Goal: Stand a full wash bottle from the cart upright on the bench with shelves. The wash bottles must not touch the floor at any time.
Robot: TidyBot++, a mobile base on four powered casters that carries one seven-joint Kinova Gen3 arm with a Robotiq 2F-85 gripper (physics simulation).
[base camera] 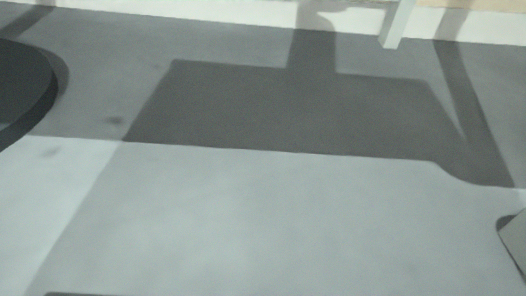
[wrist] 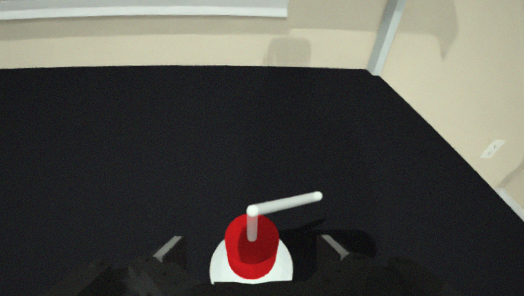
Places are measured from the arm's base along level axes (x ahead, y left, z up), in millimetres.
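Pixels of known places: gripper, between the fingertips: (wrist: 252,251).
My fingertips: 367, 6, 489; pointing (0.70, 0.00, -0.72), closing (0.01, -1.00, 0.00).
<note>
For each thing: its middle in the pictures, then the offset to it from my fingertips, as dx, dy, dz. "pt": a spot on its surface instead. Level surfaces: height alone.
- wash bottle, middle of its body: (wrist: 262,266) +4, -9, -36
- black bench top, height of its surface: dz -123
- bench leg, a spot on its surface: (base camera: 397,25) pt +558, -347, -820
A wash bottle (wrist: 252,250) with a red cap, white body and bent white spout stands upright on the black bench top (wrist: 200,140), low in the middle of the wrist view. Its spout points to the right. My gripper (wrist: 252,251) is open, with one finger on each side of the bottle and a gap on both sides. The lower part of the bottle is hidden, so its fill level cannot be told. The bottle and the gripper do not show in the base camera view.
In the wrist view a white shelf edge (wrist: 145,10) runs above the back of the bench, and a grey post (wrist: 386,37) stands at its back right corner. In the base camera view are a bench leg (base camera: 397,25) and a dark round object (base camera: 25,85) at the left.
</note>
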